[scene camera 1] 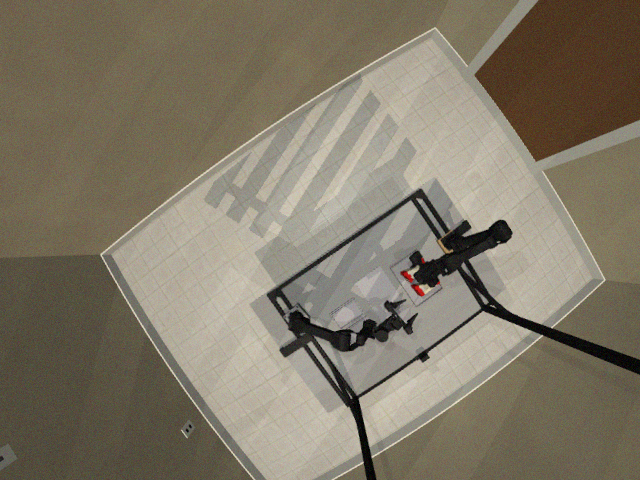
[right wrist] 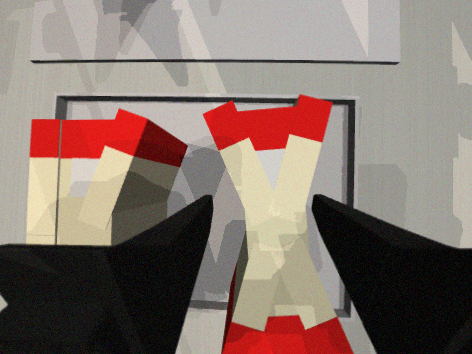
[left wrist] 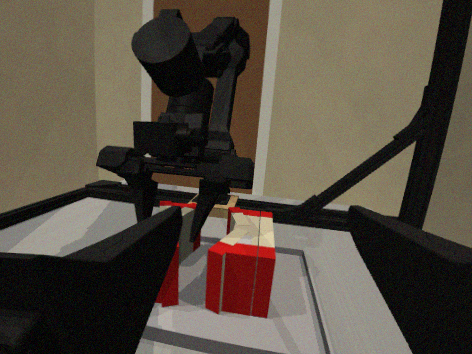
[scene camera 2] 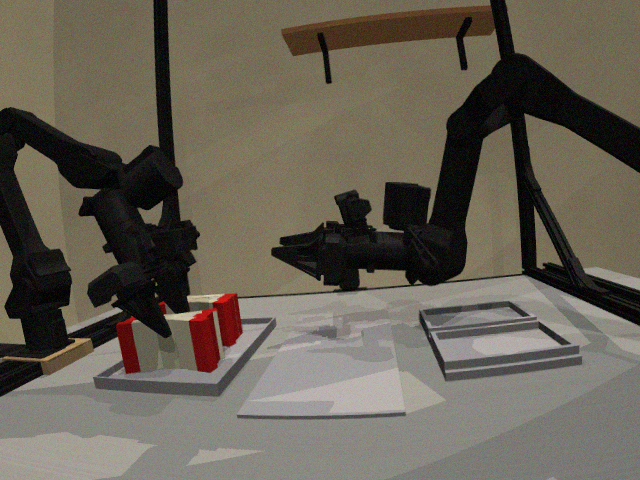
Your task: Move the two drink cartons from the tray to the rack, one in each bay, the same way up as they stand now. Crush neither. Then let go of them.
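Frame: origin at the left arm's base, x ahead, y left, z up, level; centimetres.
Seen in the pictures: left gripper, between the fingertips: (scene camera 1: 412,306) (left wrist: 264,214) (scene camera 2: 275,245); right gripper, between the fingertips: (scene camera 1: 413,272) (right wrist: 262,201) (scene camera 2: 179,329); left arm's base, origin of its link: (scene camera 1: 296,317); right arm's base, origin of its link: (scene camera 1: 450,242) (scene camera 2: 47,347).
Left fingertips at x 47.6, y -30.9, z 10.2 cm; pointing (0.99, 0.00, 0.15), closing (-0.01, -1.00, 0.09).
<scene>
Offsets run from my left fingertips to a thing's top centre. Level surfaces: height alone.
Two red-and-cream cartons stand upright in the tray {dx +12.9, dy +4.3, dz -13.0 cm} (scene camera 2: 155,386) (left wrist: 200,341) (right wrist: 351,150). My right gripper (scene camera 2: 175,323) (left wrist: 167,238) (right wrist: 262,201) is part open, its fingers pointing down on either side of the front carton {dx +14.3, dy +9.7, dz -7.2 cm} (scene camera 1: 406,275) (scene camera 2: 178,353) (left wrist: 171,290) (right wrist: 275,215) of scene camera 2, below its top; gaps show at its narrow middle. The other carton {dx +13.9, dy +0.1, dz -7.2 cm} (scene camera 1: 417,290) (scene camera 2: 227,315) (left wrist: 240,280) (right wrist: 90,137) stands behind, outside the fingers. My left gripper (scene camera 1: 410,308) (scene camera 2: 276,246) (left wrist: 264,214) is wide open and empty, raised above the table, facing the tray. The two-bay rack {dx -27.8, dy +9.0, dz -12.6 cm} (scene camera 2: 511,360) is empty.
A flat pale mat {dz -14.2 cm} (scene camera 1: 374,284) (scene camera 2: 330,382) (right wrist: 225,45) lies between tray and rack. Black frame bars edge the table {dz -14.6 cm} (scene camera 2: 336,449), with uprights at its corners. A wooden shelf (scene camera 2: 387,31) is on the wall.
</scene>
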